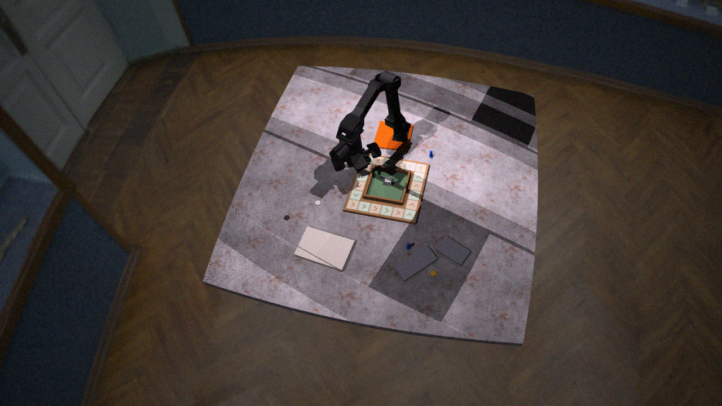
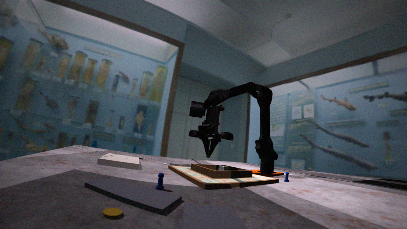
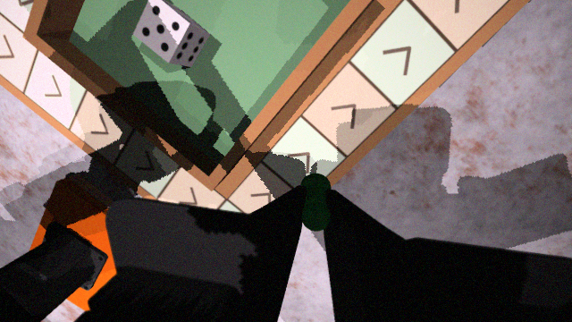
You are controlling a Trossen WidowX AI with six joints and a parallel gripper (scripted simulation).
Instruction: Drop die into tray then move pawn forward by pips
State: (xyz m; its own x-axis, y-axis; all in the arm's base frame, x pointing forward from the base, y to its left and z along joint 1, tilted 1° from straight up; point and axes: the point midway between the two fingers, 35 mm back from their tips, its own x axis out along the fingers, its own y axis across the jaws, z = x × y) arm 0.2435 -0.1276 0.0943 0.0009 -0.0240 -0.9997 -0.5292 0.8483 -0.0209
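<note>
Right now my gripper tip is 10 mm short of the white die, 120 mm to the right of it and 40 mm above it. The rest, counted from my gripper tip: black disc 220 mm ahead, 260 mm to the right, 60 mm below; white disc 140 mm ahead, 140 mm to the right, 60 mm below; green pawn 10 mm above.
</note>
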